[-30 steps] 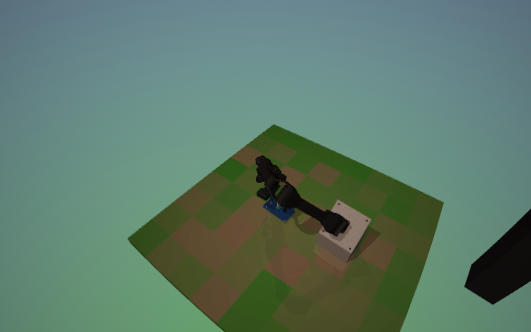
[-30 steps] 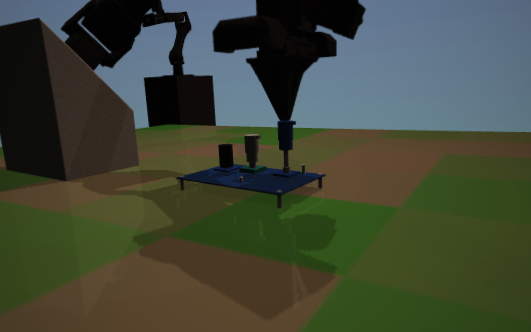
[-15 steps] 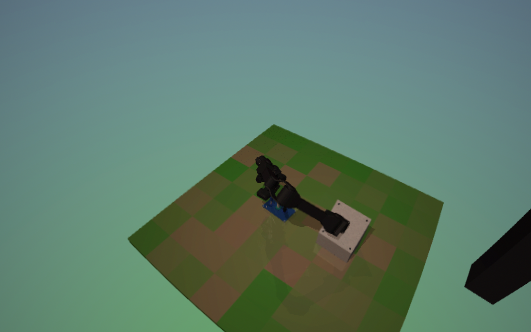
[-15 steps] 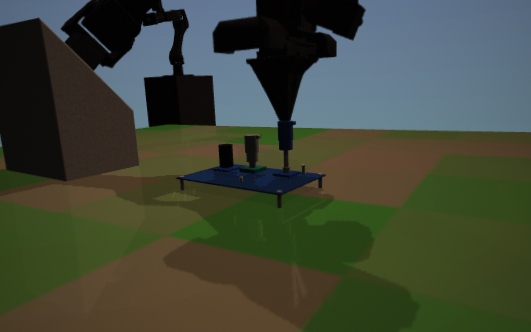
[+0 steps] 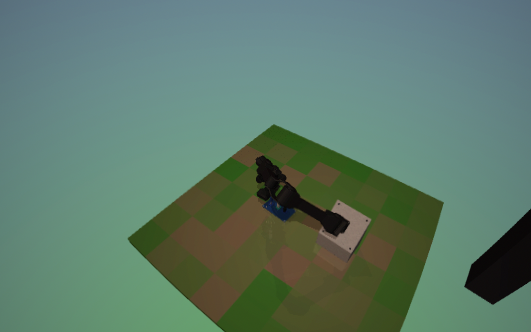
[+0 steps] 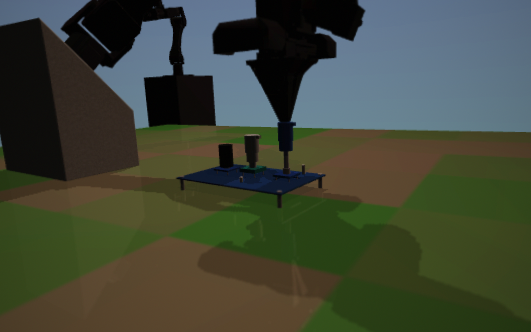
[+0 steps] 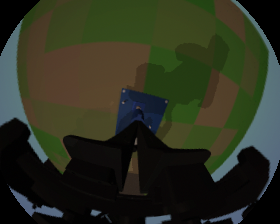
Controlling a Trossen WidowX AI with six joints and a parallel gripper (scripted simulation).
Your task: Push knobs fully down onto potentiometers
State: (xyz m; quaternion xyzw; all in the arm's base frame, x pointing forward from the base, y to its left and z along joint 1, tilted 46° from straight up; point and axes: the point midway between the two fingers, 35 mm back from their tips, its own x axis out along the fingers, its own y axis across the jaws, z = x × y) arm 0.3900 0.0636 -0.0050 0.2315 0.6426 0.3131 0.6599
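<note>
Right now the blue knob is 1 cm below my gripper tip.
</note>
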